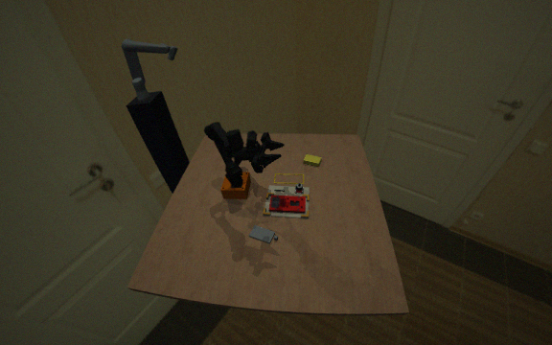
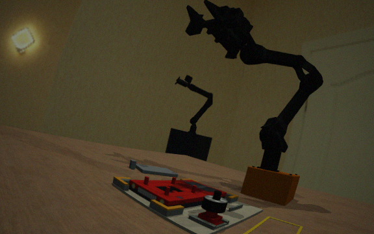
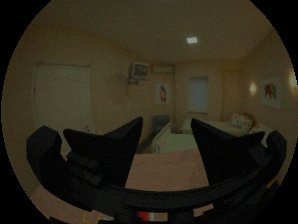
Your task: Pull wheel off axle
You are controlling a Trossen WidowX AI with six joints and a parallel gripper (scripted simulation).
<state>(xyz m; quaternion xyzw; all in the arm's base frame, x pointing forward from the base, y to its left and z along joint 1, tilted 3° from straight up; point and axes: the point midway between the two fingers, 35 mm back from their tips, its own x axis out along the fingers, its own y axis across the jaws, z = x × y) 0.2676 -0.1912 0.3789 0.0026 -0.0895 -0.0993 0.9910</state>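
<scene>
Now: the wheel 440 mm below my gripper tip, 210 mm to the left of it and 90 mm ahead of it. Also, from my gripper tip: grey plate piece: 470 mm below, 120 mm behind, 90 mm to the right.
</scene>
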